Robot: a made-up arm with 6 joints. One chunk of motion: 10 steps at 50 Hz.
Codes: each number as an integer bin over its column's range. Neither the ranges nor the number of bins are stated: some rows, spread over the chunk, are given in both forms.
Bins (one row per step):
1: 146 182 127 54 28 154
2: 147 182 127 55 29 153
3: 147 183 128 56 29 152
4: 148 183 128 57 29 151
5: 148 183 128 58 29 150
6: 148 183 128 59 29 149
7: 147 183 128 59 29 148
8: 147 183 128 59 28 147
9: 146 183 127 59 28 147
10: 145 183 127 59 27 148
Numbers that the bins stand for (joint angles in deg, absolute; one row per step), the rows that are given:
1: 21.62 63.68 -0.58 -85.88 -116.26 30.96
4: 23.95 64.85 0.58 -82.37 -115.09 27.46
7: 22.78 64.85 0.58 -80.03 -115.09 23.95
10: 20.45 64.85 -0.58 -80.03 -117.42 23.95
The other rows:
2: 22.78 63.68 -0.58 -84.71 -115.09 29.79
3: 22.78 64.85 0.58 -83.54 -115.09 28.63
5: 23.95 64.85 0.58 -81.20 -115.09 26.29
6: 23.95 64.85 0.58 -80.03 -115.09 25.12
8: 22.78 64.85 0.58 -80.03 -116.26 22.78
9: 21.62 64.85 -0.58 -80.03 -116.26 22.78

